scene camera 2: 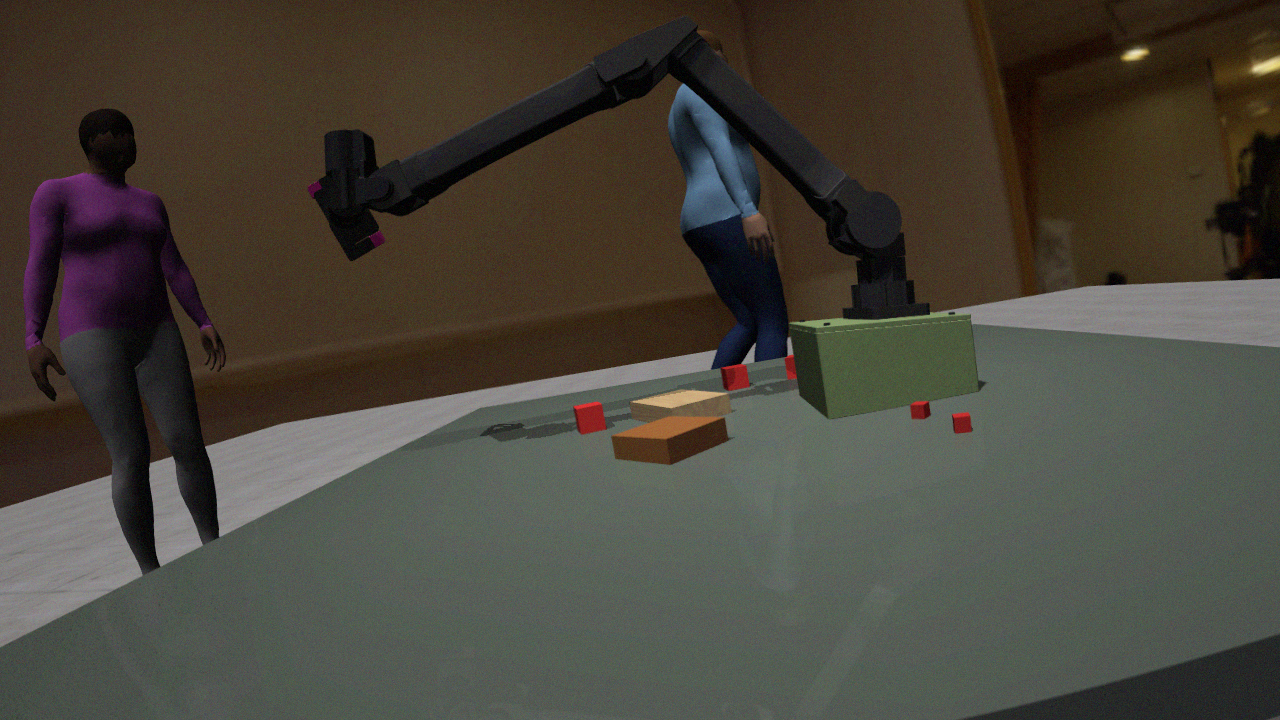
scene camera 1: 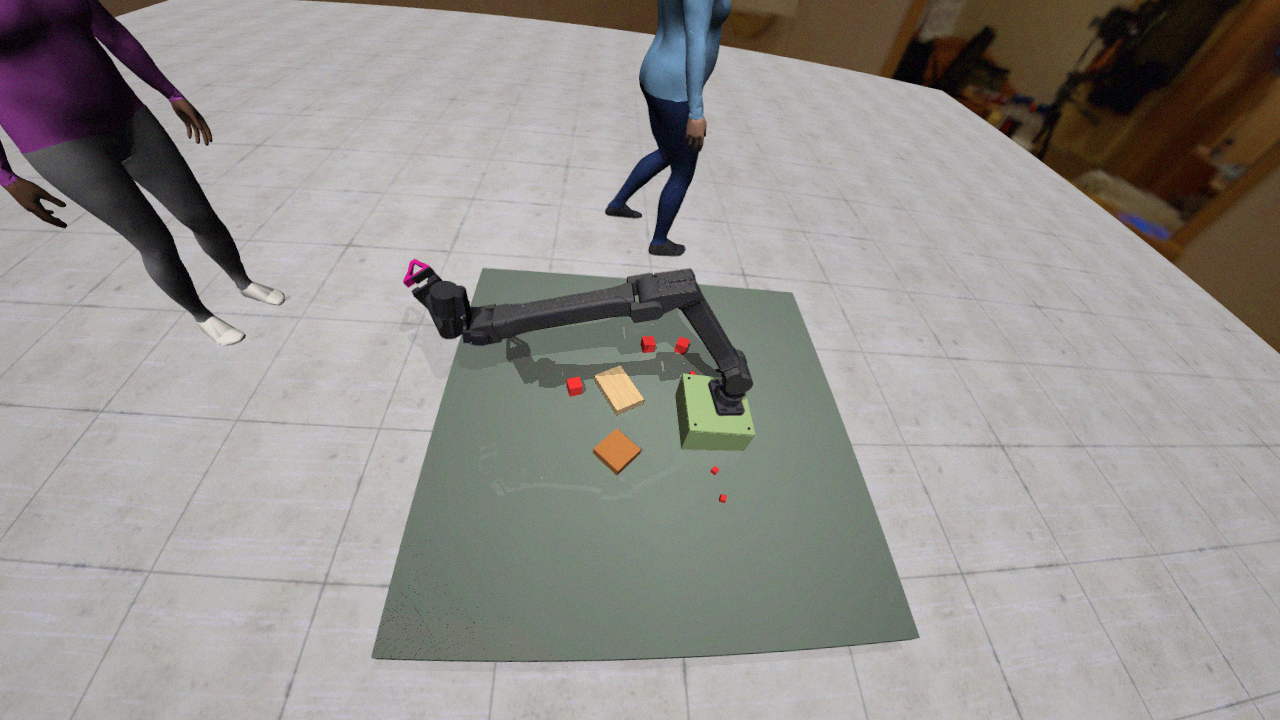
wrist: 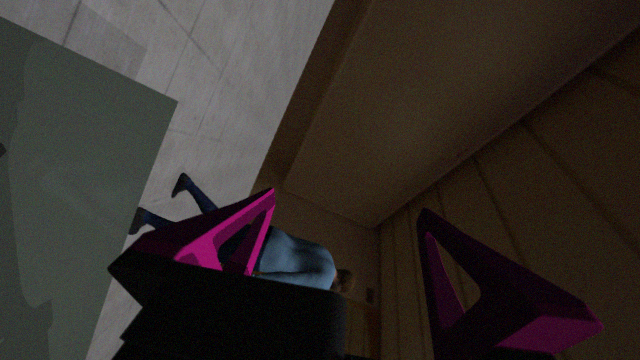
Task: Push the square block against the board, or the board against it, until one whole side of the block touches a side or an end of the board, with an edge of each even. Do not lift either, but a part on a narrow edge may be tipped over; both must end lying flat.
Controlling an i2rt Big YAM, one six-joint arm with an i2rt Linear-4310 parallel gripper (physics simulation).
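Frame: origin at the arm's base, x left, y up, z ahead, level; millimetres.
Seen in the pictures: gripper, fingertip midpoint: [scene camera 1: 424, 273] [wrist: 345, 205]; arm's base, link origin: [scene camera 2: 884, 316] [scene camera 1: 725, 398].
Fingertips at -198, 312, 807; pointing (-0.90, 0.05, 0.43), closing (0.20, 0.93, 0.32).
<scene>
Offsets run from my fingertips to a thing's middle, as dx, dy, dz.
The square block {+300, -402, -475} [scene camera 1: 616, 451] [scene camera 2: 671, 438], orange-brown, lies flat on the mat. The board {+84, -402, -505} [scene camera 1: 619, 389] [scene camera 2: 682, 404], light wood and longer than wide, lies flat behind it. In scene camera 1 a narrow gap parts them, and a corner of the block points towards the board's near end; their sides are at an angle. In scene camera 2 the block overlaps part of the board. My gripper [scene camera 1: 415, 273] [scene camera 2: 345, 214] [wrist: 345, 205] is open and empty, high up at the far left, well away from both. Neither part shows in the wrist view.
A red cube {+69, -396, -367} [scene camera 1: 574, 385] [scene camera 2: 588, 418] lies left of the board. Two more red cubes {-99, -396, -630} [scene camera 1: 648, 343] {-89, -396, -752} [scene camera 1: 682, 344] lie behind it. The green base box [scene camera 1: 716, 433] [scene camera 2: 895, 367] stands to the right, with small red cubes {+382, -408, -752} [scene camera 1: 714, 470] {+467, -408, -753} [scene camera 1: 723, 497] near it. Two people stand beyond the mat [scene camera 1: 626, 582].
</scene>
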